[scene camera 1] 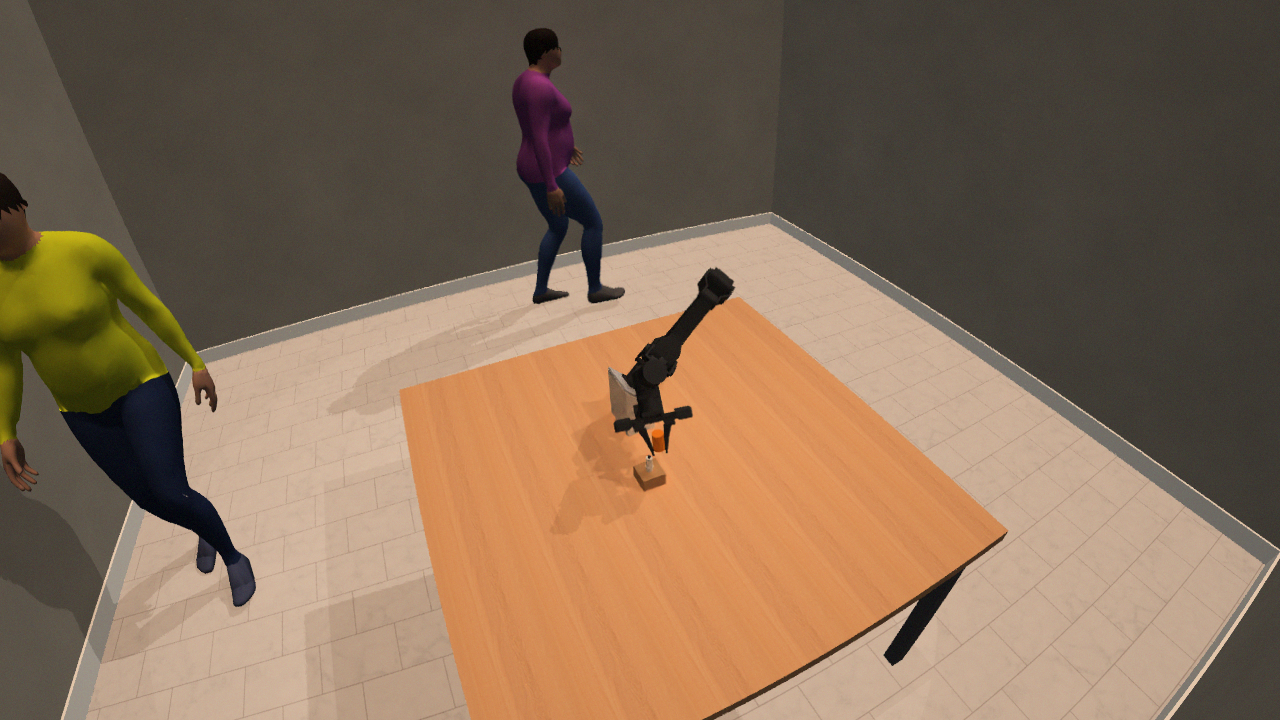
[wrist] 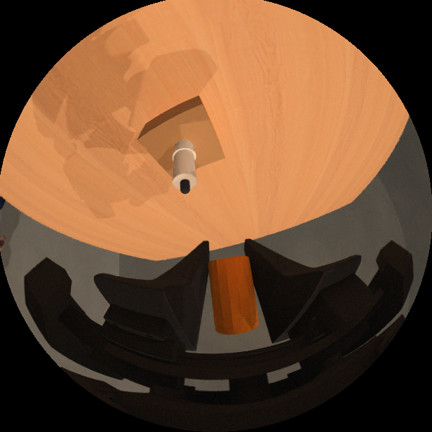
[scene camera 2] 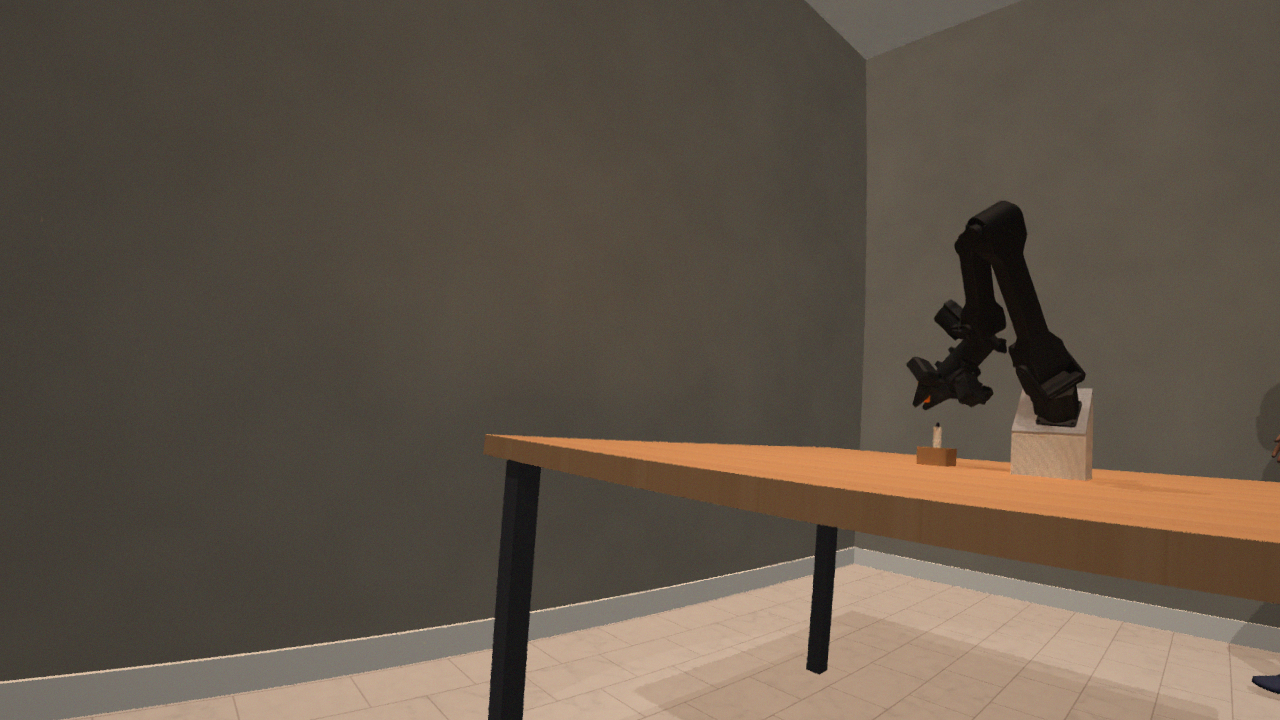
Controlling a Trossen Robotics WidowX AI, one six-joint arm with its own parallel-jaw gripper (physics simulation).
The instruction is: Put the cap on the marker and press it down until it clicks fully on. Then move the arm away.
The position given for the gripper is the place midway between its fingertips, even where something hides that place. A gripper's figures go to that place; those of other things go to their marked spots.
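Scene:
The gripper [wrist: 226, 244] is 0.10 m from the lens. An orange cap [wrist: 234, 309] is 0.08 m from the lens, while a brown block [wrist: 188, 120] is 0.11 m from the lens, so the orange cap is nearer to the lens than the brown block. The marked spots on the orange cap and the brown block are 0.13 m apart.

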